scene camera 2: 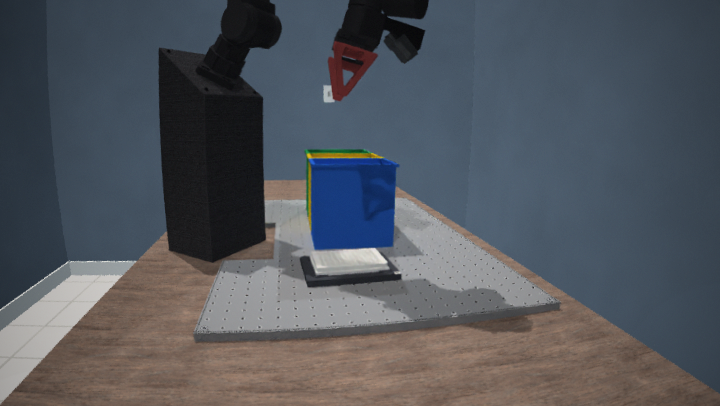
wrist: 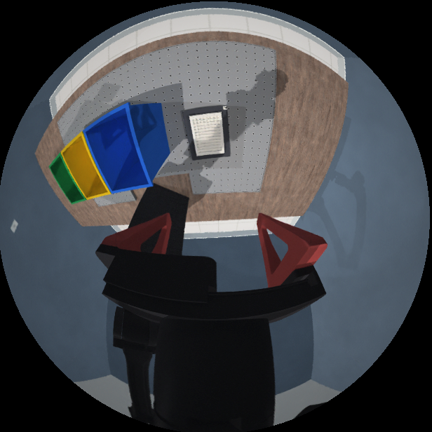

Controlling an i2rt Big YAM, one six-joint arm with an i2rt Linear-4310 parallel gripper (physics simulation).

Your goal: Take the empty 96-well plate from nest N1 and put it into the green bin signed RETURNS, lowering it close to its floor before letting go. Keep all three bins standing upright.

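Frame: origin at the arm's base, x ahead, y left, z up, level; centimetres.
Seen in the pictures: gripper, fingertip midpoint: (scene camera 2: pixel 339 98); arm's base at its link origin: (scene camera 2: pixel 218 73).
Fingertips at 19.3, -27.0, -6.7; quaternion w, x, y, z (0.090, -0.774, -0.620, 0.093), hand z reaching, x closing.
Note:
Pixels of each thing's top centre, then the offset from my fingertips to it, as dx, dy, dz. "pt": a spot on its surface instead. Level surfaces: height alone.
- white 96-well plate at its top centre: (scene camera 2: pixel 348 257) +2.1, +0.3, -27.9
- dark nest at a spot on its surface: (scene camera 2: pixel 315 279) pt -5.2, -4.4, -29.3
- green bin at a spot on its surface: (scene camera 2: pixel 336 150) pt +15.1, +49.6, -12.8
- blue bin at its top centre: (scene camera 2: pixel 351 160) +8.7, +17.9, -12.5
- grey pegboard at its surface level: dz -30.5
- wooden table at its surface level: dz -31.8
A white 96-well plate (scene camera 2: pixel 348 261) (wrist: pixel 207 134) sits in the dark nest (scene camera 2: pixel 315 279) (wrist: pixel 226 132) on the pegboard, beside the blue bin. The green bin (scene camera 2: pixel 336 150) (wrist: pixel 67 181) stands upright at the far end of the row, mostly hidden behind the other bins in the scene view; its sign does not show. My gripper (scene camera 2: pixel 337 98) (wrist: pixel 213 217) is open and empty, with its red fingers wide apart. It hangs high above the bins and the plate, tilted, touching neither.
The yellow bin (wrist: pixel 85 165) and the blue bin (scene camera 2: pixel 352 206) (wrist: pixel 112 152) stand upright in a row with the green one, the blue nearest the nest. A black pedestal (scene camera 2: pixel 234 171) carries the arm. The grey pegboard (scene camera 2: pixel 252 302) (wrist: pixel 215 60) lies on the wooden table (scene camera 2: pixel 302 373) (wrist: pixel 305 120).

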